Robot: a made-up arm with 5 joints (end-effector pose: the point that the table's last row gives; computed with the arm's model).
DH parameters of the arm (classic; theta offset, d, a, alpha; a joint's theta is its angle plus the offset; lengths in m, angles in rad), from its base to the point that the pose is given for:
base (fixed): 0.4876 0 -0.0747 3.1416
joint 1: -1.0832 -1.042 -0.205 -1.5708
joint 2: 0 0.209 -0.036 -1.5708
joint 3: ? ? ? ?
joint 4: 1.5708 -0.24 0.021 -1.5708
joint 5: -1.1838 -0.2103 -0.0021 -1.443
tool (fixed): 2.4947 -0.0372 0 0
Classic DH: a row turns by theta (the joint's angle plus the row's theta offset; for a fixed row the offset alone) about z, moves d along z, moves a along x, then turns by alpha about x.
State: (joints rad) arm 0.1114 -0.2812 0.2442 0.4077 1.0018
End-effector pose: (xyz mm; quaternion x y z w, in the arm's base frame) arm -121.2 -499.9 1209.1 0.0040 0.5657 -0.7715 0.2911
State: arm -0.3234 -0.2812 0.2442 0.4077 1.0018
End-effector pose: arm 79.7 -479.9 1209.1 -0.1181 0.5533 -0.6905 0.4507
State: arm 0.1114 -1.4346 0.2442 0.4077 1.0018
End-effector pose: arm -86.8 -192.6 1350.3 -0.2011 0.0738 -0.9535 0.2119
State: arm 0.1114 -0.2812 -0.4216 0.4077 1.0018
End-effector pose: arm -217.8 -308.1 1157.1 0.2480 0.4994 -0.8258 0.0839
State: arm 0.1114 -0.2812 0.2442 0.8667 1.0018
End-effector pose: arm -56.8 -471.4 1277.3 -0.1378 0.5898 -0.7875 0.1136
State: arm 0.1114 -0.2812 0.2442 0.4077 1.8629
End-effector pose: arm -107.7 -496.4 1236.6 0.2160 0.8025 -0.5431 0.1197
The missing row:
joint 3: 1.5708 -0.009 0.077 1.5708
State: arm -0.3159 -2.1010 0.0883 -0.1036 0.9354
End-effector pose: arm -98.9 -139.5 1282.0 -0.2181 -0.3284 -0.7357 0.5508
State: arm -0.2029 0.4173 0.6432 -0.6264 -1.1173
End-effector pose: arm 203.8 -502.5 753.5 0.3097 -0.1706 -0.7386 0.5740
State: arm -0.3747 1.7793 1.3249 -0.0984 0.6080
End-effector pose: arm 288.3 -1.2 687.1 0.4544 0.6438 0.2593 0.5584
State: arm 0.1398 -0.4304 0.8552 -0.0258 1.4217
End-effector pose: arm 25.8 -607.8 1216.8 -0.0663 0.6995 -0.5356 0.4684
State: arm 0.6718 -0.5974 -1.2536 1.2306 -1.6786
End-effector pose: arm -195.3 -43.6 1201.4 0.6771 -0.2386 0.6565 0.2316
